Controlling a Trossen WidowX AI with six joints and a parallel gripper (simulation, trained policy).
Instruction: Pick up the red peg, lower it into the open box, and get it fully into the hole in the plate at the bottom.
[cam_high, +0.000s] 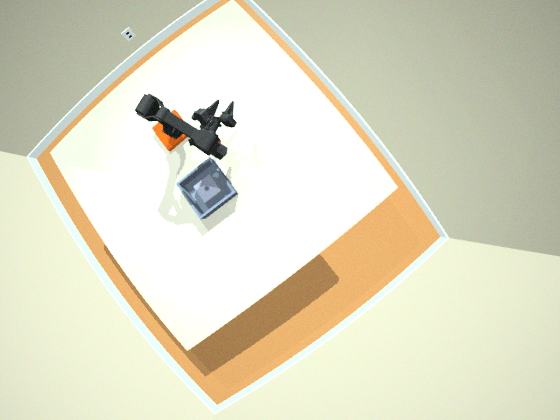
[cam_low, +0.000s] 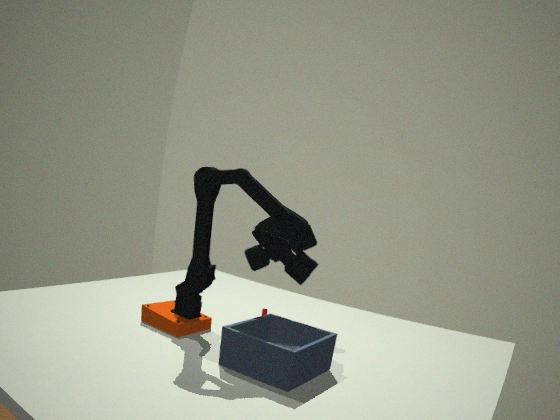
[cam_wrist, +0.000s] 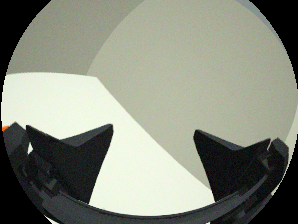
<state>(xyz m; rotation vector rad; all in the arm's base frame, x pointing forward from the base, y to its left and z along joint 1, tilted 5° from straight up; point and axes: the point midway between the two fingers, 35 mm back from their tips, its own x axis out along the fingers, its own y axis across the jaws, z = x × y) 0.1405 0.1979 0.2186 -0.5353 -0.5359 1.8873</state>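
Now: the red peg 190 mm below my gripper tip, 120 mm to the right of it and 30 mm ahead of it. The rest, counted from my gripper tip: grey-blue box (300 mm to the right, 210 mm below, 170 mm ahead); then pale plate (300 mm to the right, 190 mm below, 170 mm ahead).
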